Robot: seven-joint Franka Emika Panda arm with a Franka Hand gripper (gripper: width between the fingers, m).
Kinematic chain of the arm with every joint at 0, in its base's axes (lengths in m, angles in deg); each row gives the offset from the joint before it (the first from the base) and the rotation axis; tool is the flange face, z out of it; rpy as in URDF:
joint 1: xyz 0 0 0.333 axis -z
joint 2: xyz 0 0 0 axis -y
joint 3: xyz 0 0 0.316 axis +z
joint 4: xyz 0.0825 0 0 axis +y
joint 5: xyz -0.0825 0 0.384 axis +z
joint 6: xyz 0 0 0 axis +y
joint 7: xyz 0.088 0 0 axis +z
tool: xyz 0 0 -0.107 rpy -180 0 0
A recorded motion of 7 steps. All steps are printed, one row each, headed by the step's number.
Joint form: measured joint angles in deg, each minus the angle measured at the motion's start. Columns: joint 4, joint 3, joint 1, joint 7, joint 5, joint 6, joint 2.
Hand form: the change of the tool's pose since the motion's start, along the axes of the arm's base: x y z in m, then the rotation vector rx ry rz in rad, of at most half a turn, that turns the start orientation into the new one. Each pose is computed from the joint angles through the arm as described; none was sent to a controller.
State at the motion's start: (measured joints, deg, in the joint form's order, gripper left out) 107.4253 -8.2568 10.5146 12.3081 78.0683 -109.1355 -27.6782
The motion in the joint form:
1: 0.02 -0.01 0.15 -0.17 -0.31 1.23 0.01
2: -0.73 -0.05 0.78 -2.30 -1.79 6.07 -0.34
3: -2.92 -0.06 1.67 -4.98 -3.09 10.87 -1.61
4: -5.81 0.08 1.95 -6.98 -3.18 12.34 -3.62
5: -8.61 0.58 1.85 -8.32 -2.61 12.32 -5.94
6: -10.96 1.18 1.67 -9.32 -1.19 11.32 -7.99
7: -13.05 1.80 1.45 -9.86 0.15 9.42 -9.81
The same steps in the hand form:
1: -0.0014 0.0012 0.0003 0.0133 0.0047 0.0143
2: -0.0039 0.0041 0.0029 0.0672 0.0406 0.0637
3: -0.0012 0.0026 0.0057 0.1185 0.0791 0.1056
4: 0.0092 0.0011 0.0043 0.1370 0.0992 0.1125
5: 0.0220 0.0046 -0.0016 0.1468 0.1094 0.1101
6: 0.0348 0.0086 -0.0075 0.1574 0.1101 0.0907
7: 0.0470 0.0118 -0.0134 0.1561 0.1034 0.0638

